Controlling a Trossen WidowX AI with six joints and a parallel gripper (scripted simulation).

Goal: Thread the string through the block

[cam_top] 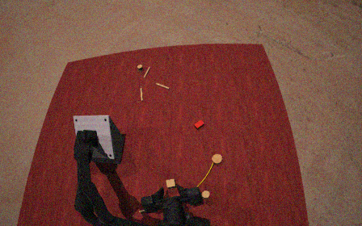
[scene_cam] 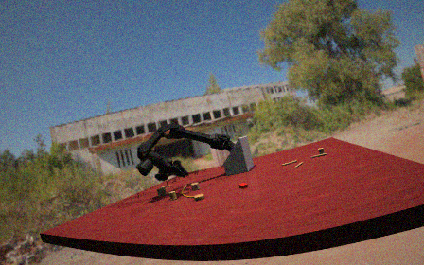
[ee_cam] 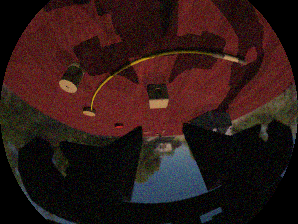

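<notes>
My gripper tip is now 7 cm past the thin wooden stick, 8 cm to the left of it and 7 cm above it. From my gripper tip the other things lie so: red cube (9 cm ahead, 29 cm to the left, 7 cm below); then round wooden button (16 cm ahead, 13 cm to the left, 7 cm below).
</notes>
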